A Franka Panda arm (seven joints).
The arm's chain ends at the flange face. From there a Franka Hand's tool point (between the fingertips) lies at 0.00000 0.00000 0.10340 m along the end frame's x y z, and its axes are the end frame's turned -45 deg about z.
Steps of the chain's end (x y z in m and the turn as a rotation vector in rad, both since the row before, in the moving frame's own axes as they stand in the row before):
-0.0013 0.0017 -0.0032 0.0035 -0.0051 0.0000
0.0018 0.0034 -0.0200 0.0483 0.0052 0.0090
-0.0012 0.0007 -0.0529 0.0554 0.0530 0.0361
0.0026 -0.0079 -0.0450 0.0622 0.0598 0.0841
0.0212 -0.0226 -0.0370 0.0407 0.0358 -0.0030
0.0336 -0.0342 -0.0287 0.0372 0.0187 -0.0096
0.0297 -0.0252 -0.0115 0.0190 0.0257 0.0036
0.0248 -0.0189 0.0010 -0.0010 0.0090 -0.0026
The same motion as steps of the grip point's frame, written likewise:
-0.0022 -0.0003 -0.0032 0.0061 -0.0011 0.0000
0.0028 0.0005 -0.0201 0.0305 0.0378 0.0090
0.0066 -0.0004 -0.0532 0.0017 0.0767 0.0361
0.0163 -0.0035 -0.0454 0.0017 0.0863 0.0841
0.0366 -0.0014 -0.0372 0.0035 0.0541 -0.0030
0.0520 -0.0018 -0.0288 0.0131 0.0395 -0.0096
0.0421 0.0037 -0.0116 -0.0047 0.0316 0.0036
0.0315 0.0049 0.0010 -0.0071 0.0057 -0.0026

